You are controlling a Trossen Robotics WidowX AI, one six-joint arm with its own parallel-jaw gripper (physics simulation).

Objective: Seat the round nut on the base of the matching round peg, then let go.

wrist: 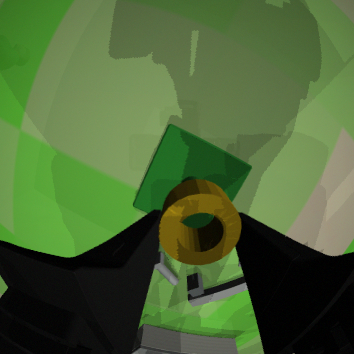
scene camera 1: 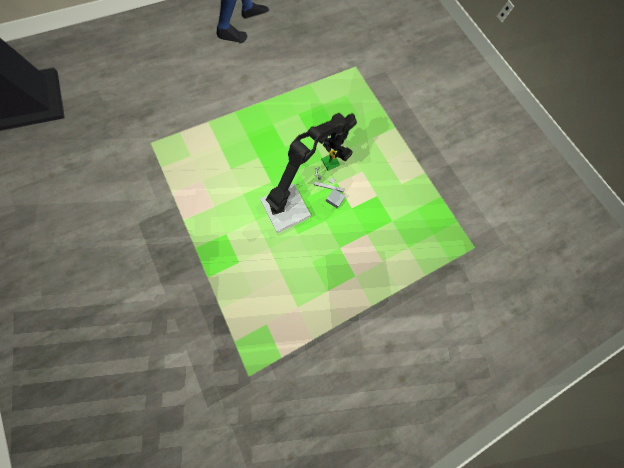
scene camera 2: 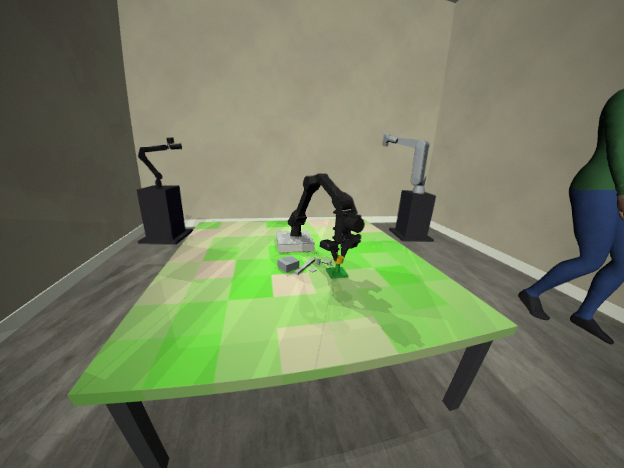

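Note:
My gripper (scene camera 1: pixel 333 152) (scene camera 2: pixel 339 258) (wrist: pixel 197 218) is shut on the round nut (scene camera 1: pixel 332 155) (scene camera 2: pixel 339 260) (wrist: pixel 172 235), a thick yellow-orange ring. The fingers grip its two sides. The peg's base (scene camera 1: pixel 328 164) (scene camera 2: pixel 344 274) (wrist: pixel 167 162) is a dark green square plate lying on the table. The round green peg (scene camera 2: pixel 337 267) stands upright on it, directly under the nut in scene camera 2. The nut is at the height of the peg's top, well above the base. In the wrist view, green shows through the nut's hole. The nut hides most of the peg, and whether the tip is inside the hole cannot be told.
A grey block (scene camera 1: pixel 335 198) (scene camera 2: pixel 288 264), a long grey bar (scene camera 1: pixel 328 186) (scene camera 2: pixel 305 266) (wrist: pixel 220 294), a small flat grey piece (scene camera 1: pixel 332 180) (scene camera 2: pixel 312 270) and a thin grey part (scene camera 1: pixel 317 172) (scene camera 2: pixel 325 262) lie between the green base and the arm's white mount (scene camera 1: pixel 298 214) (scene camera 2: pixel 294 247).

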